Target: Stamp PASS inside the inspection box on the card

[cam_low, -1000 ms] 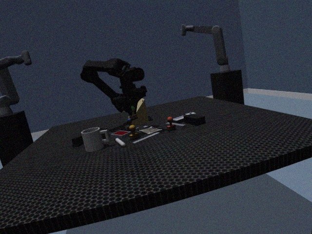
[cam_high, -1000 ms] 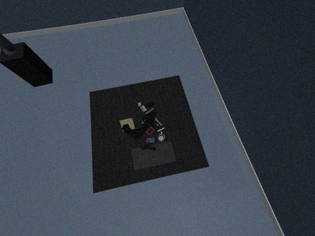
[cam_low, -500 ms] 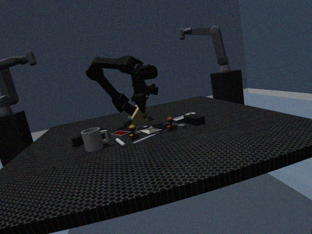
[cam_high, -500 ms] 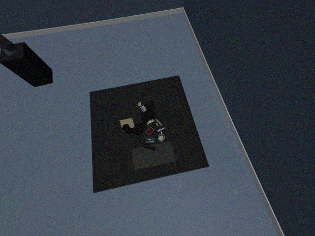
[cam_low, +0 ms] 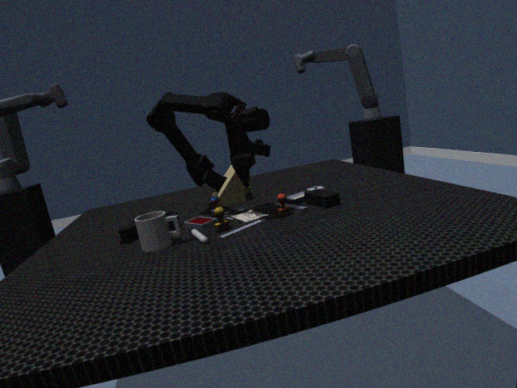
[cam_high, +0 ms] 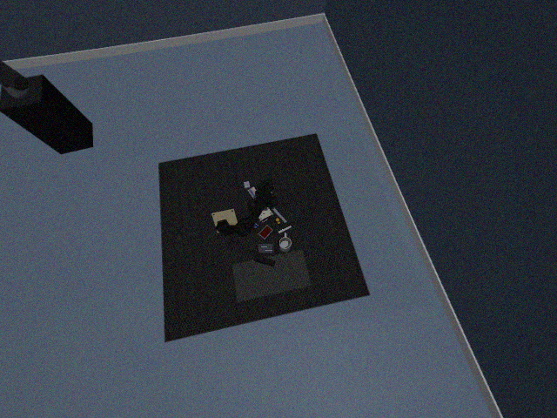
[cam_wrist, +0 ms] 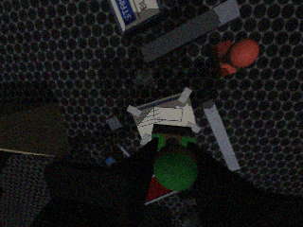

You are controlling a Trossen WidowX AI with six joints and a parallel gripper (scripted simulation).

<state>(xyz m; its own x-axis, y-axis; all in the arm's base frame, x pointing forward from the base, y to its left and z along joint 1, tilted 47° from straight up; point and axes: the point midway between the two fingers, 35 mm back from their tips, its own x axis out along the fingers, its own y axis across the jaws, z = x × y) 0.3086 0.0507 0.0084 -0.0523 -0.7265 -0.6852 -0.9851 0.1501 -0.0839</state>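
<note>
Now: the white card 90 mm below my gripper tip, 10 mm to the right of it and 10 mm behind it. The rest, counted from my gripper tip: red-knobbed stamp (80 mm to the left, 80 mm ahead, 70 mm below); then ruler strip (90 mm below, 90 mm ahead, 50 mm to the right); then green-knobbed stamp (right at my gripper tip).
</note>
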